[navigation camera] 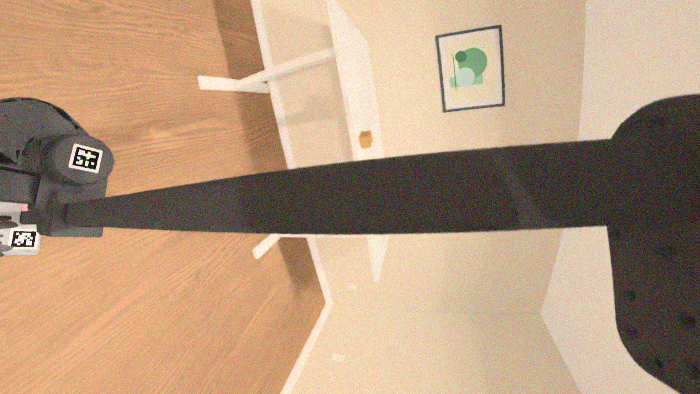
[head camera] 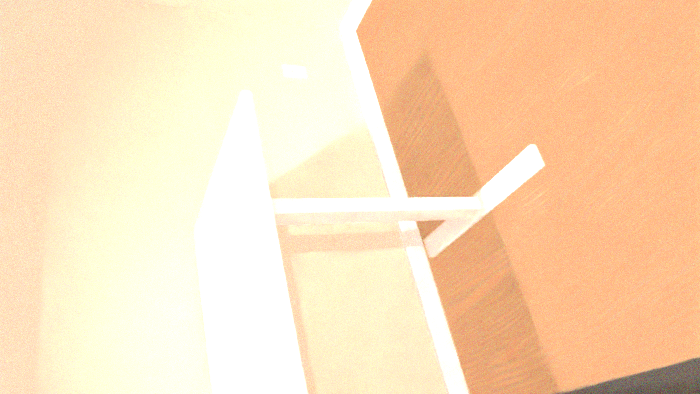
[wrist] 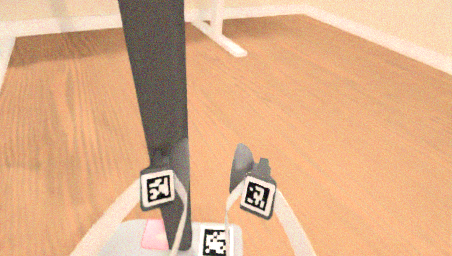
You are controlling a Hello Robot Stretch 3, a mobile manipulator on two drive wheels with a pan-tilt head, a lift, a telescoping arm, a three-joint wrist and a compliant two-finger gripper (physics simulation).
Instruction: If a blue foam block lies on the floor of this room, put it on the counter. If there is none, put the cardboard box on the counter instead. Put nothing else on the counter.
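A white table or counter stands against the beige wall, seen turned on its side in the head and navigation views. Its white foot shows at the top of the wrist view. A small orange-brown block-shaped thing sits on its top in the navigation view; I cannot tell whether it is the cardboard box. No blue foam block shows in these views. My gripper is open, with wooden floor between and beyond its fingertips, away from the table's foot.
My dark mast crosses the navigation and wrist views and hides part of the table. White baseboard runs along the walls and meets in a corner. A framed green picture hangs above the table.
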